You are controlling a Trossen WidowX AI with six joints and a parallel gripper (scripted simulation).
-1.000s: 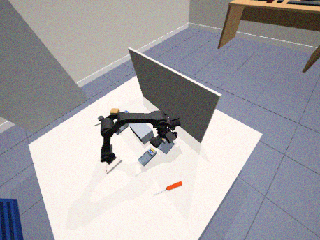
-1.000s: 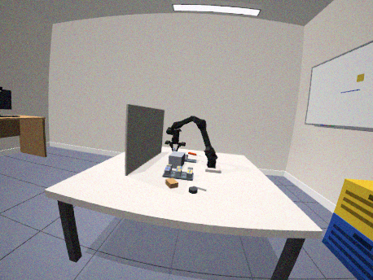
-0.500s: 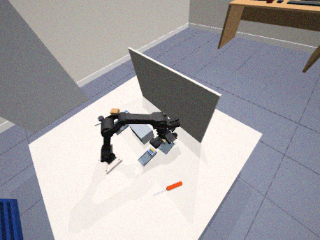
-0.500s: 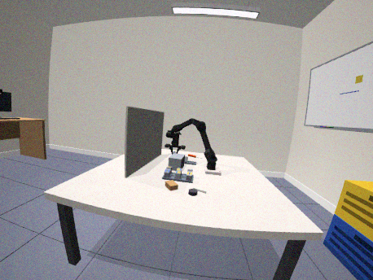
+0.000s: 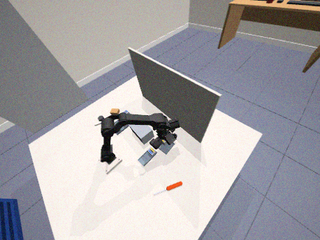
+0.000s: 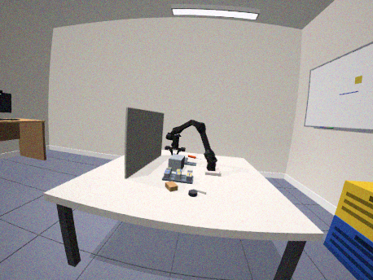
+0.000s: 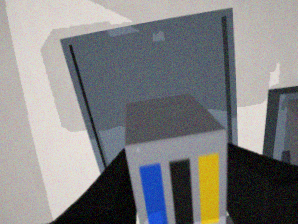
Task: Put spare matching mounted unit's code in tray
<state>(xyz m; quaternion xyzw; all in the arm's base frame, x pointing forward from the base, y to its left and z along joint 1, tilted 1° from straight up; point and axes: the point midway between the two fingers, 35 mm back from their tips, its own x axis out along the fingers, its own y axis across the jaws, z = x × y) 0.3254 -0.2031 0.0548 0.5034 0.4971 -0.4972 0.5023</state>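
Right now the flat grey tray is 40 mm below my gripper tip. Round my gripper tip: grey rack: 140 mm behind, 30 mm below, 20 mm to the left; then grey spare block: 20 mm above; then grey mounted unit: 190 mm to the left, 40 mm behind, 10 mm above.
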